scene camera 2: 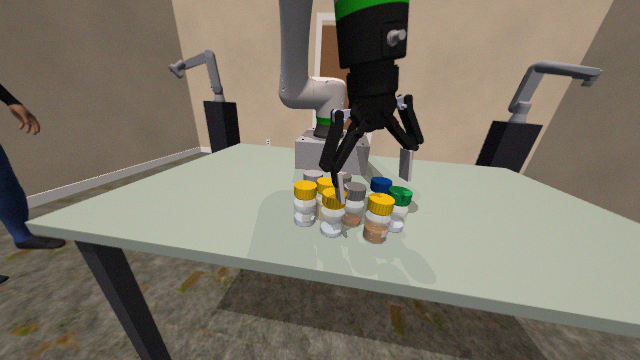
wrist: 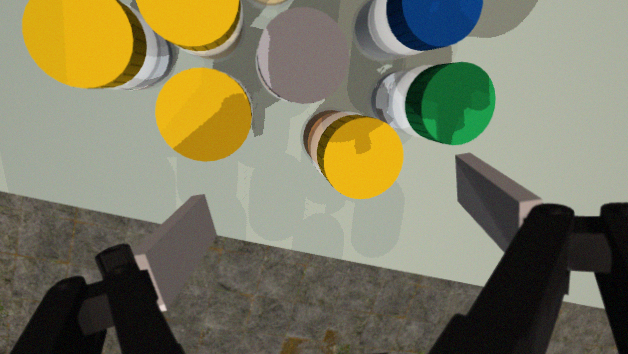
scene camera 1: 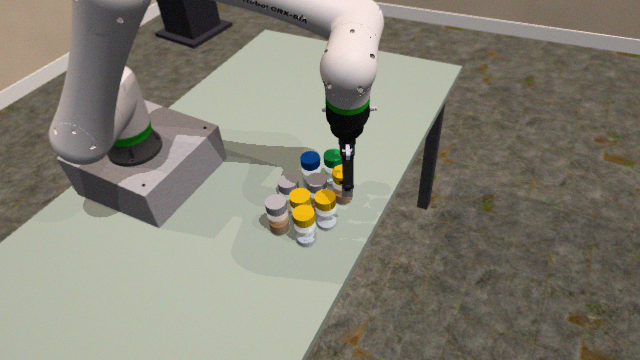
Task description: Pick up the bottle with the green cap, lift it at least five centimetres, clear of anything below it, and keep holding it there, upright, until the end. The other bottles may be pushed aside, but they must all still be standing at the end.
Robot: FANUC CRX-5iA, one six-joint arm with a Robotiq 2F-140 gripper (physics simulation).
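Places are measured from the arm's base along level axes (x back, y right, z up), in metres.
Where they show: gripper, fingertip midpoint: [scene camera 2: 373,189] [wrist: 329,197]; arm's base, link origin: [scene camera 1: 135,148].
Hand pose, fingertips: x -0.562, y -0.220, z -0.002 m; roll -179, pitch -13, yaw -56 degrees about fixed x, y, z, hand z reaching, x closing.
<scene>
Things, the pixels of their top centre, and the offset from my fingertips. Level surfaces: height alone.
- bottle with the green cap, top centre: [wrist: 459,104] [scene camera 2: 400,190] [scene camera 1: 333,154] dx +0.083, dy -0.066, dz -0.030 m
- blue-capped bottle, top centre: [scene camera 1: 309,157] [scene camera 2: 381,180] dx +0.133, dy -0.025, dz -0.030 m
- grey-capped bottle, top centre: [wrist: 304,56] [scene camera 2: 355,186] [scene camera 1: 316,179] dx +0.068, dy +0.039, dz -0.030 m
- table, surface height: dz -0.135 m
The bottle with the green cap [scene camera 1: 332,158] [scene camera 2: 400,195] [wrist: 458,103] stands upright at one corner of a tight group of bottles. My gripper [scene camera 1: 347,191] [scene camera 2: 374,186] [wrist: 329,197] is open and empty, pointing down over the table-edge side of the group. In the wrist view the green cap lies ahead of the right finger, outside the middle of the gap. A yellow-capped bottle [scene camera 1: 339,174] [scene camera 2: 381,204] [wrist: 363,157] stands close beside it, nearer the gap's middle. A blue-capped bottle [scene camera 1: 310,161] [scene camera 2: 381,185] [wrist: 442,20] stands on its other side. The exact fingertip height is hard to tell.
A grey-capped bottle [scene camera 1: 316,181] [scene camera 2: 355,190] [wrist: 303,55] stands near the green one. Another yellow-capped bottle [scene camera 1: 325,200] [scene camera 2: 334,198] [wrist: 203,114] overlaps a fingertip in the scene camera 2 view. Several more bottles stand upright behind. The table [scene camera 1: 280,310] [scene camera 2: 500,240] has an edge close by.
</scene>
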